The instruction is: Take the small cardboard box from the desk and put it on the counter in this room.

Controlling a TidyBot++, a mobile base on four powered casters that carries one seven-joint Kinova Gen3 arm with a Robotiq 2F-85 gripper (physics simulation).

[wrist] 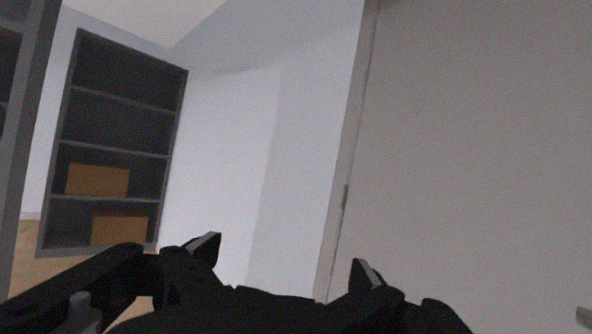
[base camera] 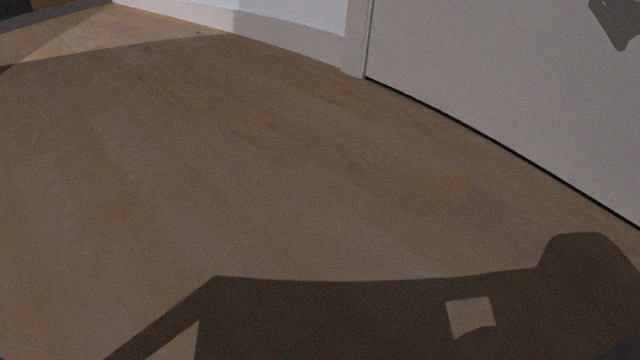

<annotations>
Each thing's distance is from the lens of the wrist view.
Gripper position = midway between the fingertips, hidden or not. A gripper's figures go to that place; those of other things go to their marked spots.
my gripper [wrist: 284, 260]: 0.16 m
door [wrist: 456, 177]: 0.77 m
</annotations>
